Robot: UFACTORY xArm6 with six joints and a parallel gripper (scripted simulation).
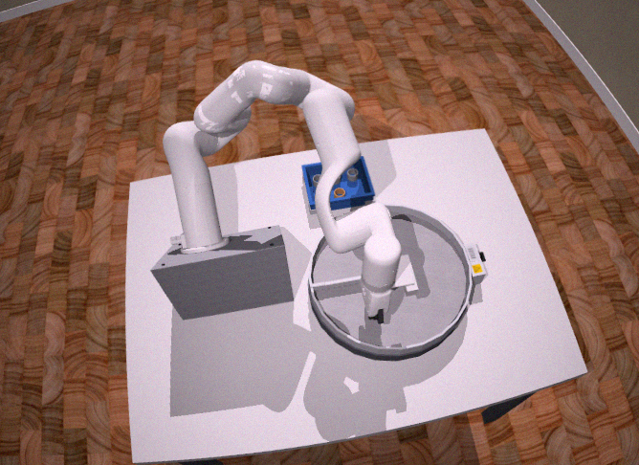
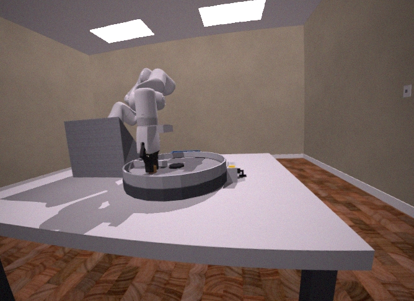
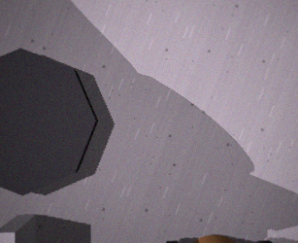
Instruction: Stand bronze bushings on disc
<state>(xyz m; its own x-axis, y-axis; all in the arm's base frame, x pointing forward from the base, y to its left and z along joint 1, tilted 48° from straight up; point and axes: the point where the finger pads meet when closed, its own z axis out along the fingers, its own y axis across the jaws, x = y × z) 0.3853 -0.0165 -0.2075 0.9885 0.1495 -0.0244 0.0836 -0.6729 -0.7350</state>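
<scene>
Right now the blue crate is 4 cm behind my hand, 42 cm to the left of it and 6 cm below it. Also, from my hand: turntable disc (6 cm ahead, 9 cm to the left, 3 cm below).
</scene>
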